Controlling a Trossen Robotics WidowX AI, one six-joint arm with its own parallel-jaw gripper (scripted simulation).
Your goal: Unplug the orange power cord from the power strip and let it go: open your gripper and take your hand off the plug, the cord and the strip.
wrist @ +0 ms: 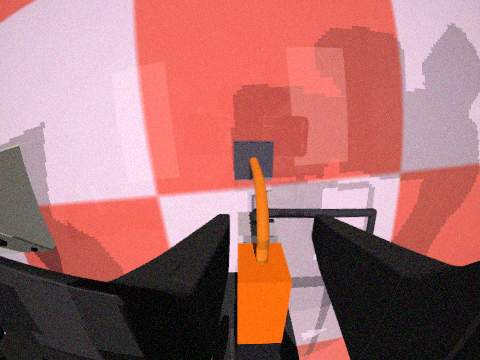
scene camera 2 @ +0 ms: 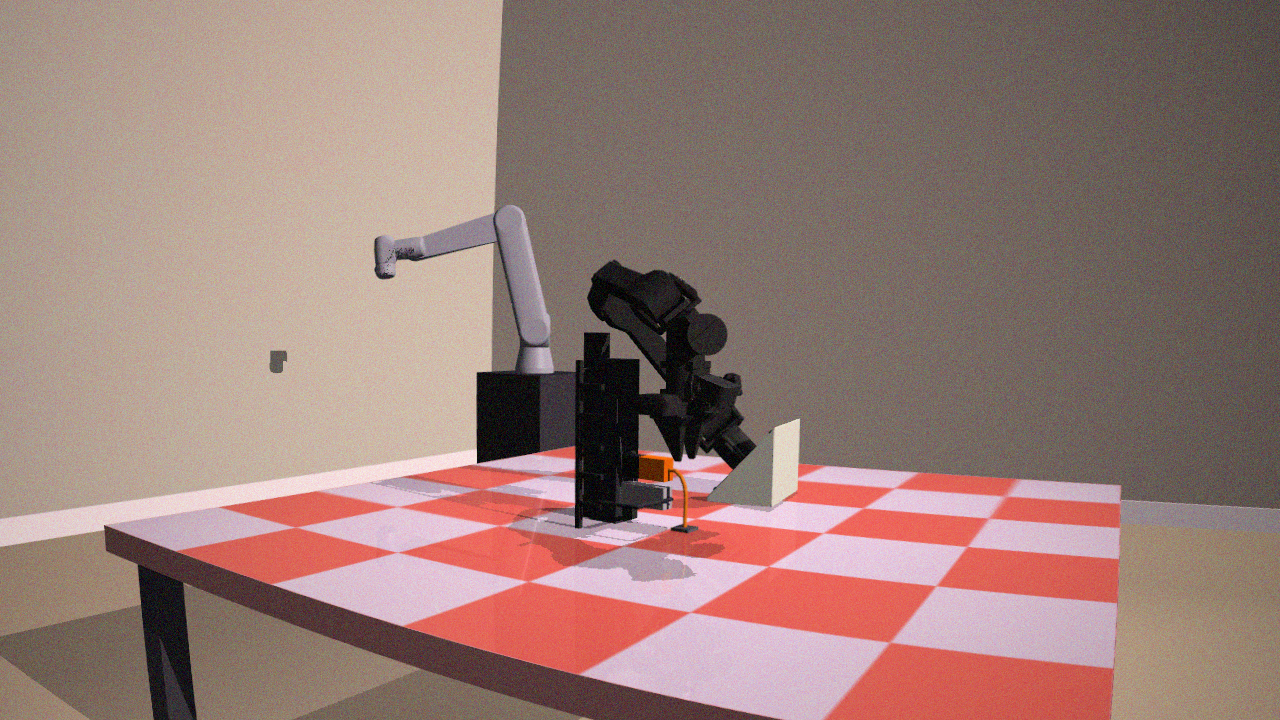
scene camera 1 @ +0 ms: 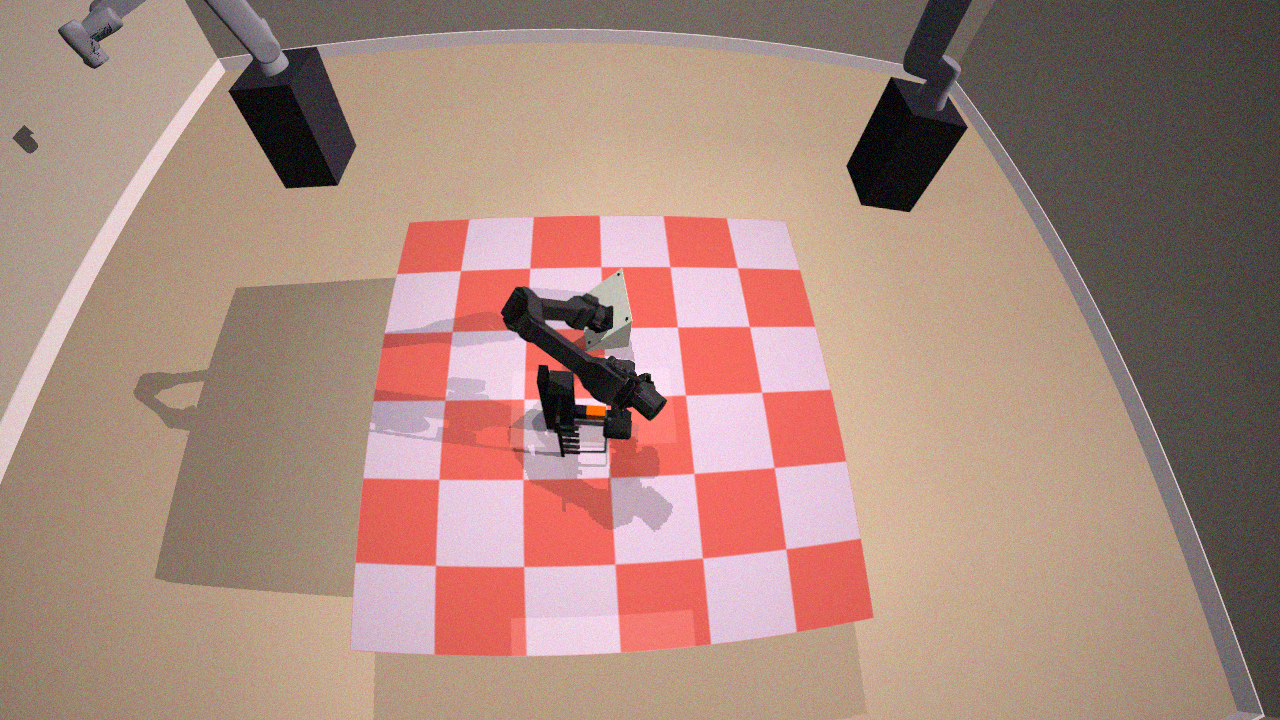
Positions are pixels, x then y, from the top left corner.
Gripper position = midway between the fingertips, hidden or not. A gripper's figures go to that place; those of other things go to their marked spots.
Scene:
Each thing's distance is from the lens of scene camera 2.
gripper (scene camera 2: 684, 460): 135 cm
black power strip (scene camera 2: 597, 432): 140 cm

